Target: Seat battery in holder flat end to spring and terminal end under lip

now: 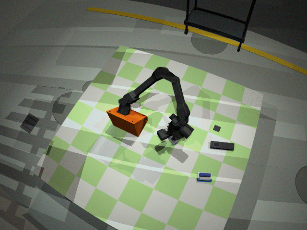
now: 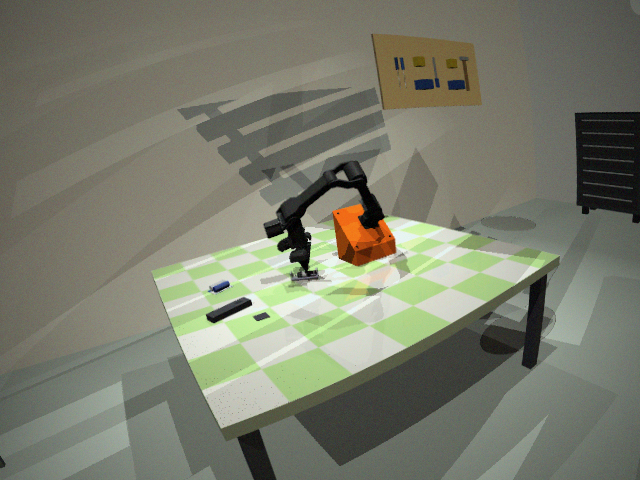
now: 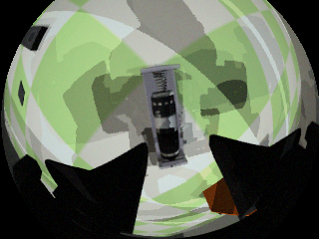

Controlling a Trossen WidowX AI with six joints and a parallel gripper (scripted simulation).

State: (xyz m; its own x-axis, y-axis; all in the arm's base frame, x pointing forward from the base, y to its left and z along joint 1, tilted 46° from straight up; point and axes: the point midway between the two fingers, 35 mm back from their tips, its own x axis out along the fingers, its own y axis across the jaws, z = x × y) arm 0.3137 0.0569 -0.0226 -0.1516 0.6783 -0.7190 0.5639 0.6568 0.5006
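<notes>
Now: the battery 2 cm below my gripper tip and 1 cm ahead of it. The rest, counted from my gripper tip: black square (27 cm ahead, 18 cm to the left, 4 cm below); then black bar (34 cm ahead, 7 cm to the left, 3 cm below); then blue-and-white battery pack (31 cm ahead, 16 cm to the right, 3 cm below).
</notes>
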